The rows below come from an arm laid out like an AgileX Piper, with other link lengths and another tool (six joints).
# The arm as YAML. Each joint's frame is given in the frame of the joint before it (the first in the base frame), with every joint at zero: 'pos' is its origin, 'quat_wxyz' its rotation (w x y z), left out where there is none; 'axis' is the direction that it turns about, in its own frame. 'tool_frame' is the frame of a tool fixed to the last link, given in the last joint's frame.
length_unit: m
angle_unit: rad
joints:
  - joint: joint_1
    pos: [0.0, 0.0, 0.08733]
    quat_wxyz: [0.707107, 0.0, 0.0, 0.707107]
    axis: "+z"
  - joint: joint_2
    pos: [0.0, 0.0, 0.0]
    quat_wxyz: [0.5, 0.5, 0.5, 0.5]
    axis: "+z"
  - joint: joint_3
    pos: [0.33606, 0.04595, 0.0]
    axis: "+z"
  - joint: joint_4
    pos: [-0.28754, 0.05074, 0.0]
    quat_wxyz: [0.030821, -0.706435, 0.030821, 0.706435]
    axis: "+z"
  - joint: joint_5
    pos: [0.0, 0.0, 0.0]
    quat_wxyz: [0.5, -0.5, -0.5, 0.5]
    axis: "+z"
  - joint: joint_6
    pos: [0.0, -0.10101, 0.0]
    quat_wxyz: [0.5, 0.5, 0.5, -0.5]
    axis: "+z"
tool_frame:
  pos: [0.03, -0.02, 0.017]
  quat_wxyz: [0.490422, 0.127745, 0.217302, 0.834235]
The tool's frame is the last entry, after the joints.
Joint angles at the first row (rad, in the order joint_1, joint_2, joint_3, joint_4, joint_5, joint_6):
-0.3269, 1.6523, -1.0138, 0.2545, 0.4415, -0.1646
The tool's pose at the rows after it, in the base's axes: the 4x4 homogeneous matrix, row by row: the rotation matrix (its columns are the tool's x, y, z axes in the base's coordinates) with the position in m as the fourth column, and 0 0 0 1 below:
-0.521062 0.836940 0.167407 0.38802; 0.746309 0.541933 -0.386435 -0.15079; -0.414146 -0.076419 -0.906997 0.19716; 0 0 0 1
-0.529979 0.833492 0.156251 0.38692; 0.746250 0.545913 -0.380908 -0.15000; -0.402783 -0.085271 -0.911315 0.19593; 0 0 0 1
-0.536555 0.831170 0.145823 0.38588; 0.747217 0.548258 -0.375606 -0.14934; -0.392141 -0.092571 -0.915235 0.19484; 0 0 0 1
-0.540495 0.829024 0.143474 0.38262; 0.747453 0.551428 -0.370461 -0.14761; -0.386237 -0.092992 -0.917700 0.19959; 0 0 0 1
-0.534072 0.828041 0.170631 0.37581; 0.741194 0.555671 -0.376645 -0.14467; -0.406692 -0.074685 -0.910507 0.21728; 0 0 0 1
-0.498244 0.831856 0.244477 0.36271; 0.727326 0.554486 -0.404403 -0.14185; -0.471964 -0.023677 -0.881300 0.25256; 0 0 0 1
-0.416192 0.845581 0.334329 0.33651; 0.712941 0.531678 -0.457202 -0.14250; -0.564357 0.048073 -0.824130 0.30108; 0 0 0 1
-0.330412 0.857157 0.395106 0.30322; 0.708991 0.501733 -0.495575 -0.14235; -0.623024 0.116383 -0.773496 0.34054; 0 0 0 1
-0.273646 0.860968 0.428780 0.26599; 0.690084 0.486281 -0.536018 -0.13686; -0.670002 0.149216 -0.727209 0.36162; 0 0 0 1
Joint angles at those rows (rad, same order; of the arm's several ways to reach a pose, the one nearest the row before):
-0.3269, 1.6523, -1.0138, 0.2545, 0.4476, -0.1646
-0.3269, 1.6523, -1.0138, 0.2527, 0.4631, -0.1646
-0.3269, 1.6523, -1.0138, 0.2507, 0.4768, -0.1626
-0.3269, 1.6366, -1.0138, 0.2507, 0.4983, -0.1610
-0.3269, 1.5892, -1.0138, 0.2508, 0.5182, -0.1629
-0.3313, 1.4999, -1.0138, 0.2508, 0.5204, -0.1682
-0.3526, 1.3724, -1.0138, 0.2294, 0.5158, -0.1512
-0.3868, 1.2489, -1.0083, 0.2273, 0.5298, -0.1399
-0.4161, 1.1250, -0.9644, 0.2166, 0.5379, -0.1434

